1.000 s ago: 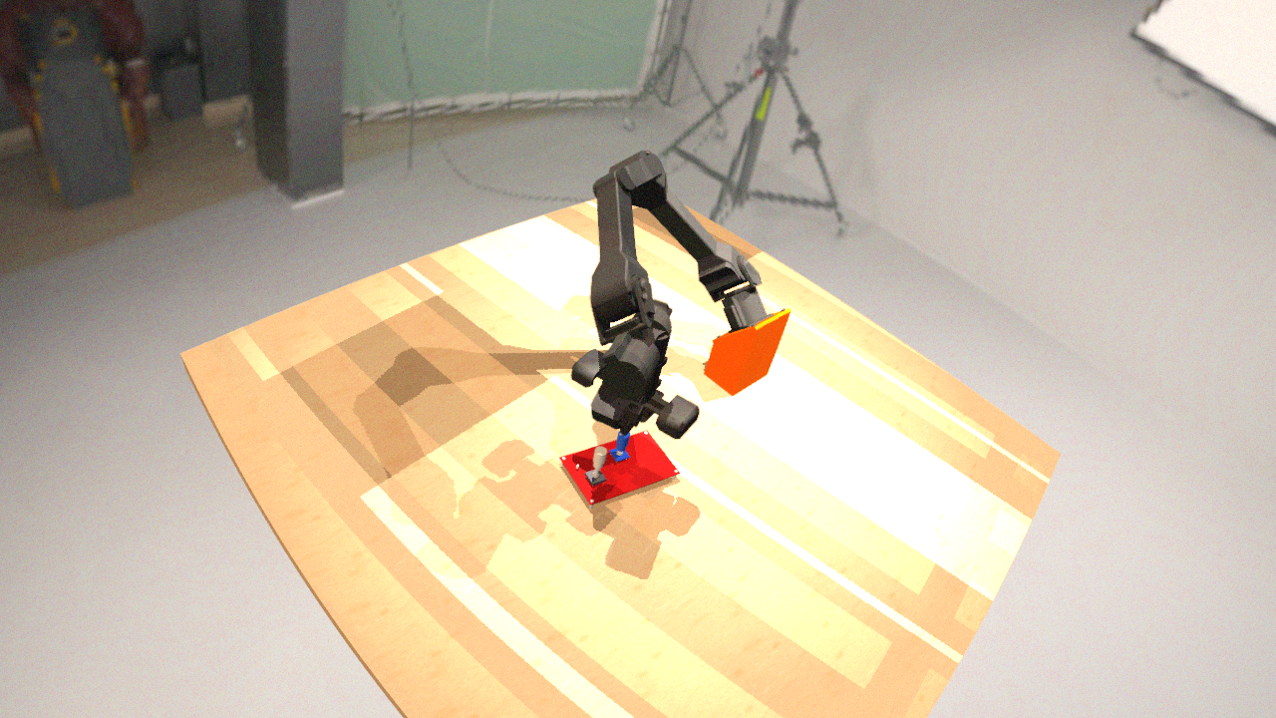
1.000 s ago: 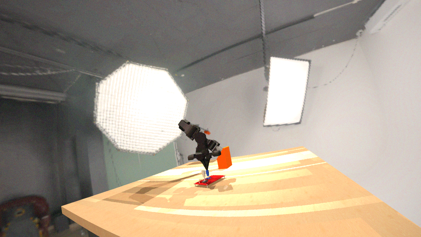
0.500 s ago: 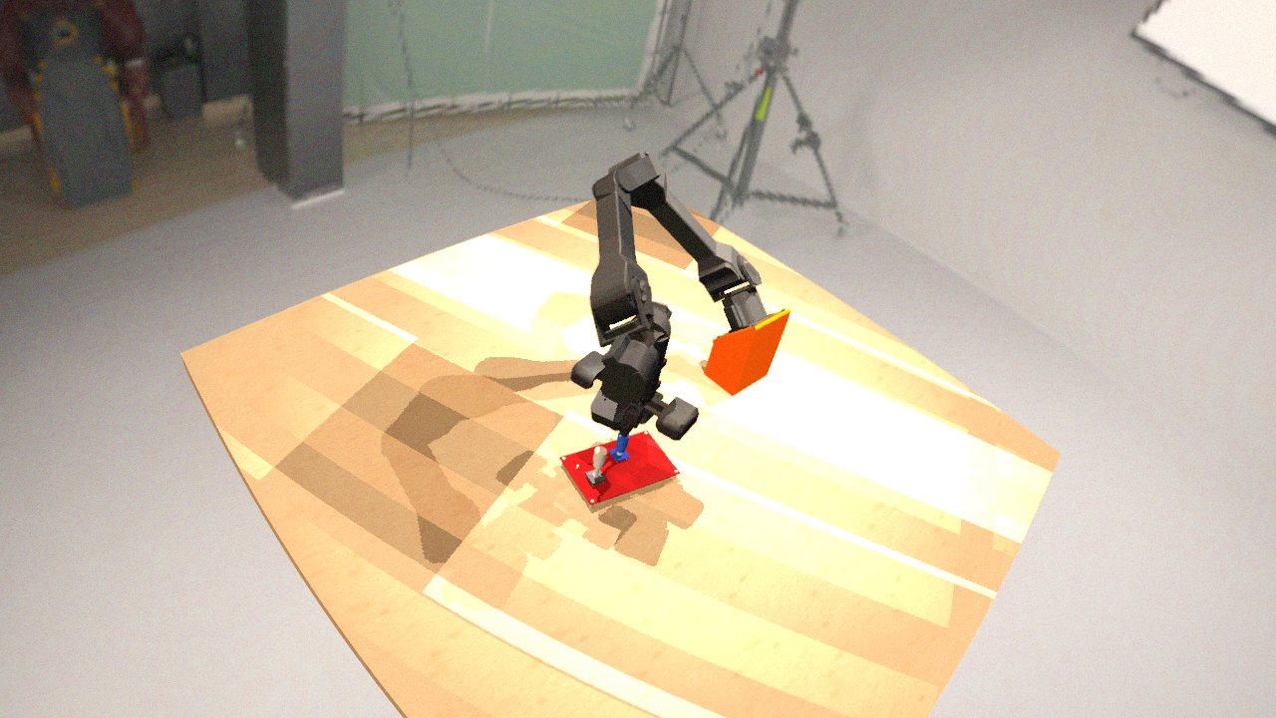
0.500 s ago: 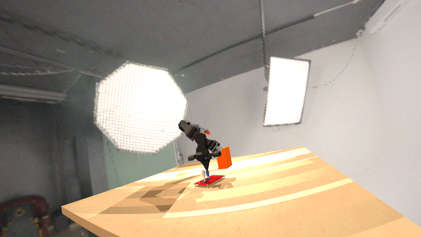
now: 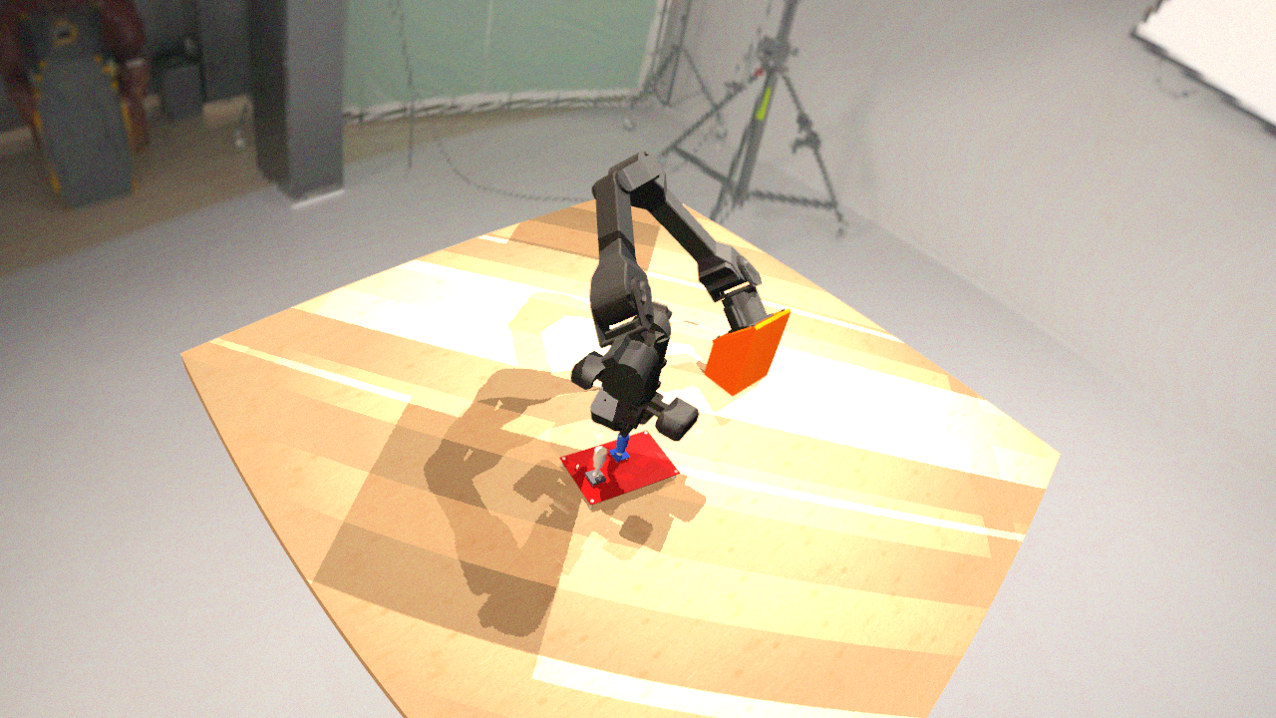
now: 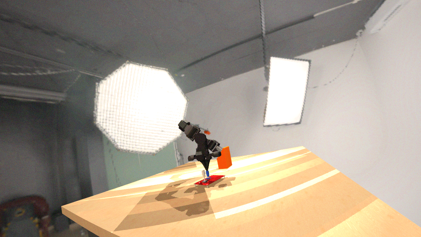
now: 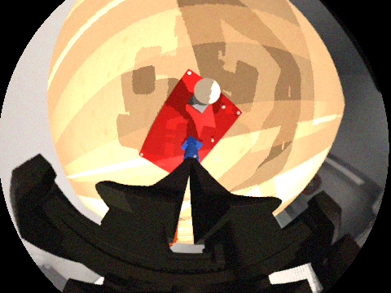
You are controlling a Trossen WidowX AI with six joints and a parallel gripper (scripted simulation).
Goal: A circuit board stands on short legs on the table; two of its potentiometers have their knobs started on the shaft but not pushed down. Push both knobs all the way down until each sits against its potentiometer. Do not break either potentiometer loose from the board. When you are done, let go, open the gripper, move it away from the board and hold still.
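Now: gripper tip 10 mm above the blue knob. From my gripper tip the other things lie so: blue potentiometer 20 mm below; grey knob 60 mm ahead, 20 mm to the left.
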